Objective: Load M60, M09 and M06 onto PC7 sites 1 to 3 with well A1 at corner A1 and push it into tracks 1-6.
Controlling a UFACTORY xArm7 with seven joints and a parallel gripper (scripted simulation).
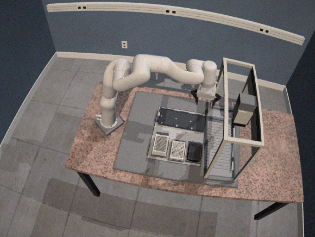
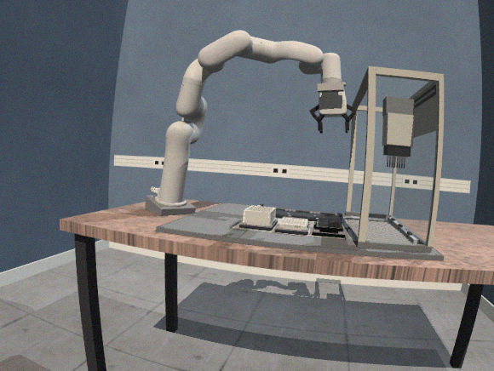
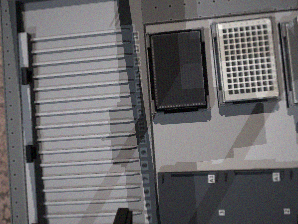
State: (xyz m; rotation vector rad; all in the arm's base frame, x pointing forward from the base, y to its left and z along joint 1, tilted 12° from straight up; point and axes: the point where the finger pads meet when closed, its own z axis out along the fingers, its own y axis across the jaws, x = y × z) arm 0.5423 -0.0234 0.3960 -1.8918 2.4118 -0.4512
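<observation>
The white 96-well plate M06 is 310 mm below my hand, 130 mm to the right of it and 130 mm behind it. The rest, counted from my hand: post (310 mm to the right, 90 mm below, 40 mm ahead); then dark plate carrier PC7 (320 mm below, 110 mm to the left, 90 mm behind); then dark 384-well plate M60 (310 mm below, 140 mm to the right, 20 mm behind).
</observation>
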